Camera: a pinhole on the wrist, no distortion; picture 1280 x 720 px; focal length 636.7 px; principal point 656.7 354.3 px. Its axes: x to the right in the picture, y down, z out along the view. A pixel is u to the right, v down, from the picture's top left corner.
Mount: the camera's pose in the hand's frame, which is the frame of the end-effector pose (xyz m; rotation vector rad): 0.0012 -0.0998 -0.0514 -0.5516 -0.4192 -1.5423
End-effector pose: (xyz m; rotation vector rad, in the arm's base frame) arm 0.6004 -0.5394 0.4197 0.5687 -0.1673 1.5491
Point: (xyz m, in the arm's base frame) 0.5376 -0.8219 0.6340
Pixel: 672.7 44.5
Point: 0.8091 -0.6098 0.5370
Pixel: outside the picture
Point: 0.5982 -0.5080 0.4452
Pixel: 361.3 516.3
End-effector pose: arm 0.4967 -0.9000 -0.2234 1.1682 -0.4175 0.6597
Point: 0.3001 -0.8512 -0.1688
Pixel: outside the picture
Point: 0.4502 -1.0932 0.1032
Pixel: 580.2 456.9
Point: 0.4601 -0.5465 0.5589
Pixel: outside the picture
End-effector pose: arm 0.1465 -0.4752 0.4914 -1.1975 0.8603 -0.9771
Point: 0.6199 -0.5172 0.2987
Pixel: 619.6 529.2
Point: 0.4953 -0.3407 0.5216
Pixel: 864.7 290.8
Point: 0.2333 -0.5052 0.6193
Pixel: 1203.9 606.5
